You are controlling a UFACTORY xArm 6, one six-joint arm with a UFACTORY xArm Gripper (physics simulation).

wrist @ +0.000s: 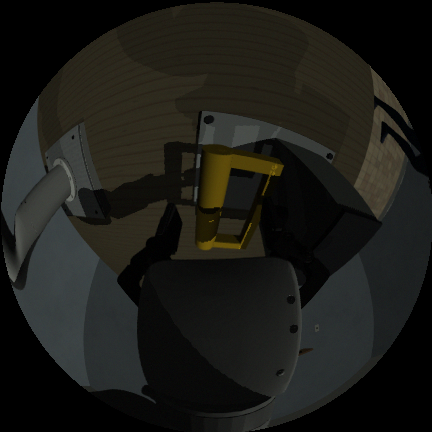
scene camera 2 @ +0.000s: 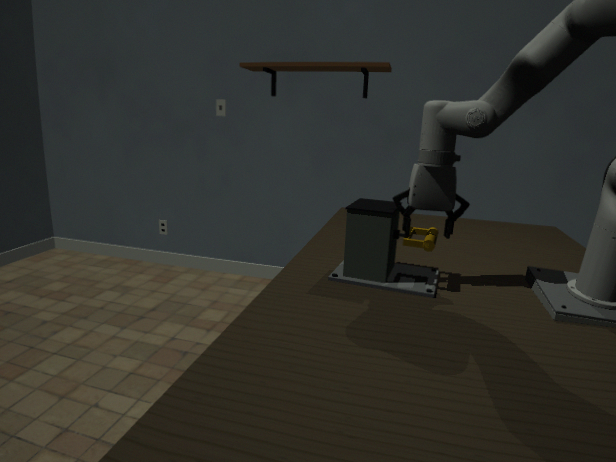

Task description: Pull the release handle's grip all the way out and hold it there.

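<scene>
The yellow release handle has a thick round grip (scene camera 2: 430,239) (wrist: 215,175) joined by a thin rectangular frame to a short dark stem on the side of a grey box with a black top (scene camera 2: 369,245) (wrist: 347,240). The grip stands out from the box, above its base plate. My gripper (scene camera 2: 427,235) (wrist: 219,209) is open and points down. Its fingertips are at about the height of the handle's top, one on the box side and one on the outer side of the grip, with nothing held. In the wrist view the grip's lower part lies between the fingers, apart from the outer one.
The grey box stands on a light base plate (scene camera 2: 415,287) (wrist: 240,129) with bolts at its corners, on a brown wooden table (scene camera 2: 300,370) (wrist: 130,110). The arm's own base plate (scene camera 2: 552,300) (wrist: 90,165) is at the right in the scene view. A wall shelf (scene camera 2: 315,66) hangs behind.
</scene>
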